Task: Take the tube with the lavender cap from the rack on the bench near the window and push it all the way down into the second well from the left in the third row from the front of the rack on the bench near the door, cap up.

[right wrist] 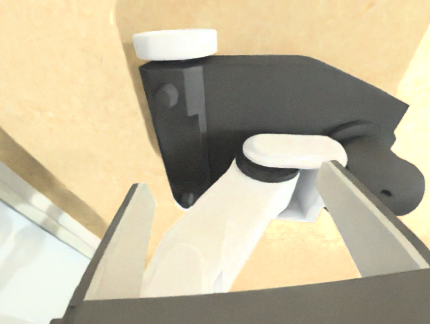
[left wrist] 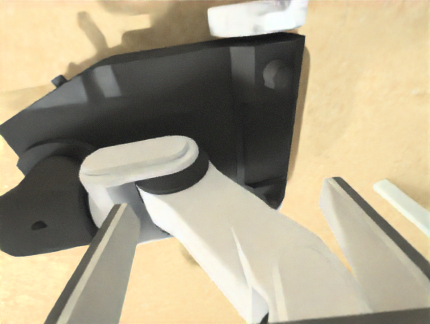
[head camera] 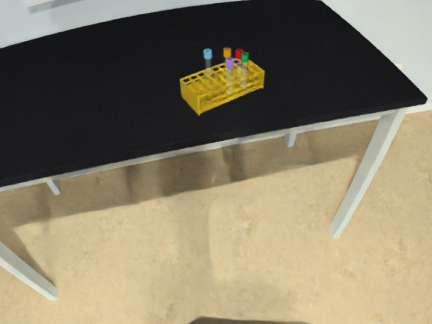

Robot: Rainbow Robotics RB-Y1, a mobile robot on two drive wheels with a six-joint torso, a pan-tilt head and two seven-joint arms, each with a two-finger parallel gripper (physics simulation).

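Places are measured from the robot's base along level axes (x ahead, y left, z up), in metres.
Pixels of known places: left gripper, fingertip midpoint: (left wrist: 226,202); right gripper, fingertip midpoint: (right wrist: 233,183).
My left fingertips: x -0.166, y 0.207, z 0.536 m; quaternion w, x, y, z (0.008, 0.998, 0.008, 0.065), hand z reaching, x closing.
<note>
Behind a point stands the place of what it marks.
The tube with the lavender cap (head camera: 229,63) @[y 0.044, x 0.534, z 1.028 m] stands upright, cap up, in the front part of a yellow rack (head camera: 189,99) @[y 0.141, x 0.507, z 0.936 m] on a black-topped bench (head camera: 100,100) @[y 0.396, x 0.526, z 0.915 m]. Tubes with a light blue cap (head camera: 208,53) @[y 0.097, x 0.572, z 1.031 m], an orange cap (head camera: 227,52) @[y 0.052, x 0.581, z 1.030 m], a red cap (head camera: 239,53) @[y 0.023, x 0.577, z 1.031 m] and a green cap (head camera: 245,57) @[y 0.008, x 0.562, z 1.029 m] stand in the same rack. My left gripper (left wrist: 226,202) @[y 0.207, x -0.166, z 0.536 m] is open and empty, pointing down over the robot's own base. My right gripper (right wrist: 233,183) @[y -0.231, x -0.158, z 0.535 m] is open and empty, also over the base. Neither gripper shows in the head view. A second rack does not show.
The bench's front edge (head camera: 210,145) @[y 0.086, x 0.445, z 0.840 m] and white legs (head camera: 367,172) @[y -0.471, x 0.635, z 0.536 m] (head camera: 30,274) @[y 0.842, x 0.199, z 0.274 m] are ahead of me, with tan floor (head camera: 225,240) @[y 0.064, x 0.598, z 0.001 m] before them. A pale wall (head camera: 390,35) @[y -0.810, x 1.537, z 0.667 m] is behind the bench. The robot's dark base (left wrist: 175,90) @[y 0.162, x -0.194, z 0.169 m] (right wrist: 260,90) @[y -0.171, x -0.208, z 0.169 m] is below both hands.
</note>
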